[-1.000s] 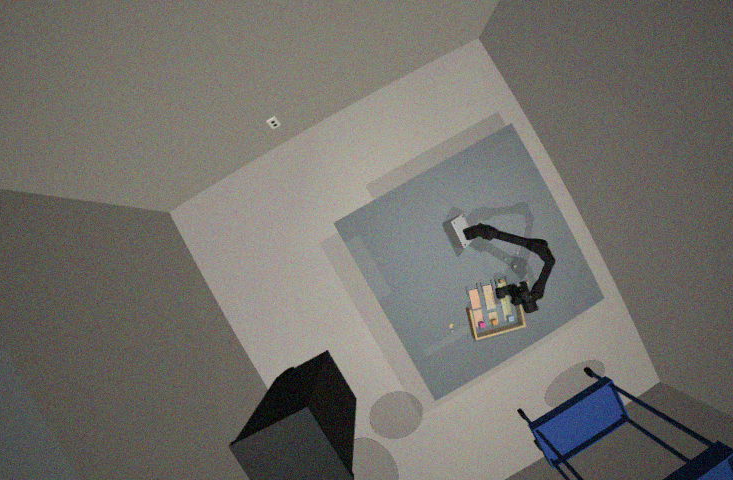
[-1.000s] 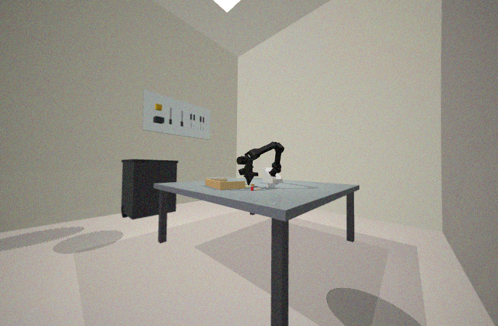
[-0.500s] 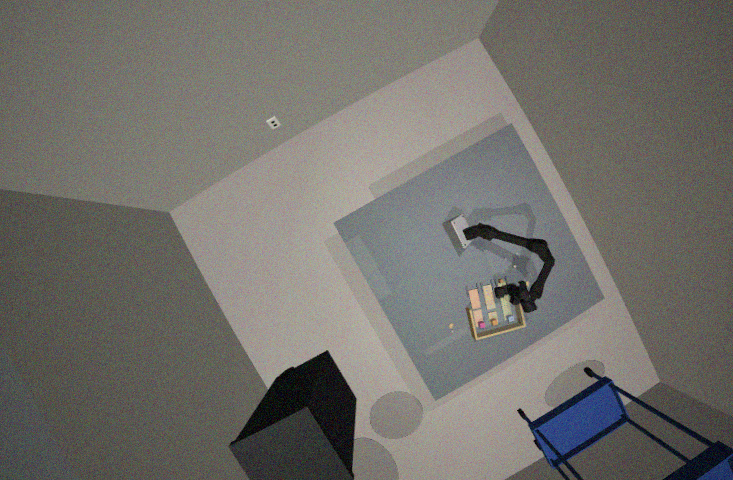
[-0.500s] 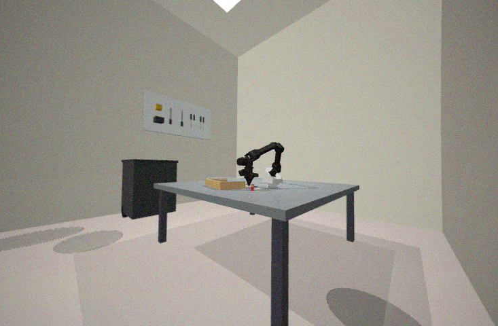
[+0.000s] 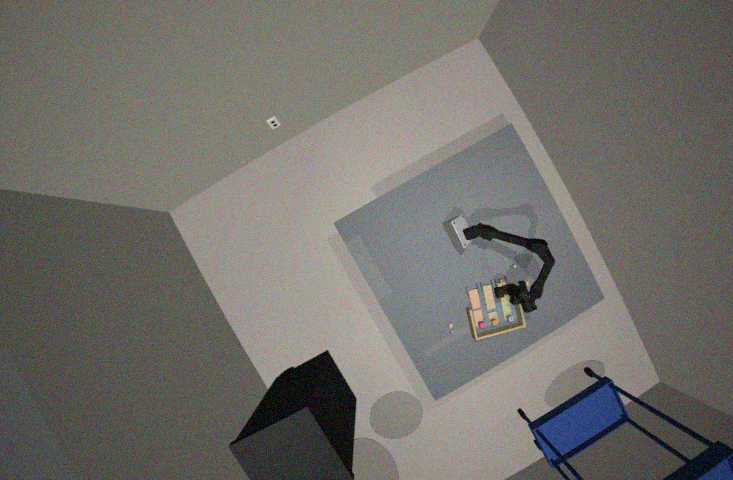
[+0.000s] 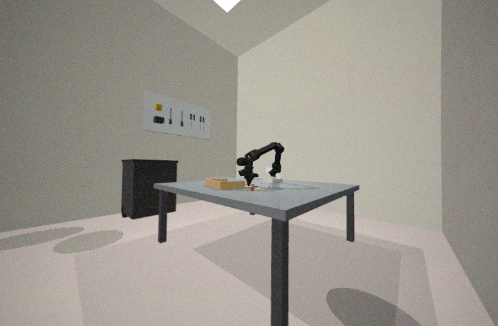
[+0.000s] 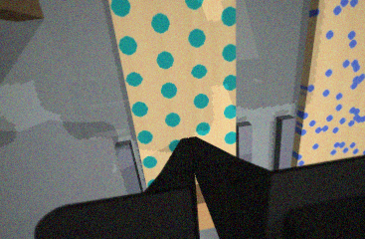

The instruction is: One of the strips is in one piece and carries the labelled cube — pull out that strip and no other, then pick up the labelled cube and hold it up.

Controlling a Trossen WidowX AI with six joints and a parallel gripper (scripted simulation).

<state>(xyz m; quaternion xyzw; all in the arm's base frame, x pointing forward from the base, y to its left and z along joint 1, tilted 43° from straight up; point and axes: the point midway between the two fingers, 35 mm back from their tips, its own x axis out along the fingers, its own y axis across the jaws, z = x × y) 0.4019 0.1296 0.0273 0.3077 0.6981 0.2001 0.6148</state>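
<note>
Right now the strip is 90 mm ahead of my gripper tip and 20 mm to the right of it. Round my gripper tip: small red object (120 mm ahead, 170 mm to the left, 10 mm above).
</note>
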